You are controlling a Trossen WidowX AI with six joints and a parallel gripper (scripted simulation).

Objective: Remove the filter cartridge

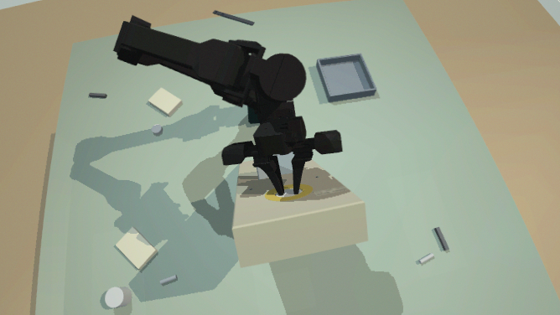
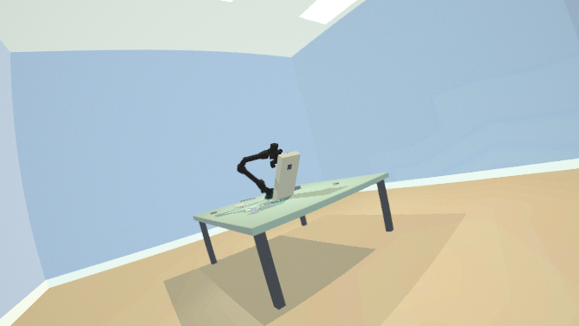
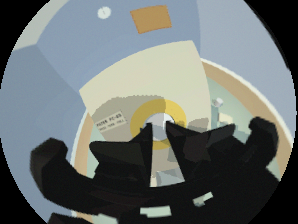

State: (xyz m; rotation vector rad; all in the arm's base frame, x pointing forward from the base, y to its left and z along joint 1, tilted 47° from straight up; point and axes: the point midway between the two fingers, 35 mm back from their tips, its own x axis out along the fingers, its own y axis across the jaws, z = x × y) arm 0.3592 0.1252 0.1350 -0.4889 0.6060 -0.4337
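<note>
My gripper tip is now 10 mm short of the filter cartridge and 10 mm above it. Also, from my gripper tip: grey tray (410 mm behind, 300 mm to the left, 260 mm below).
</note>
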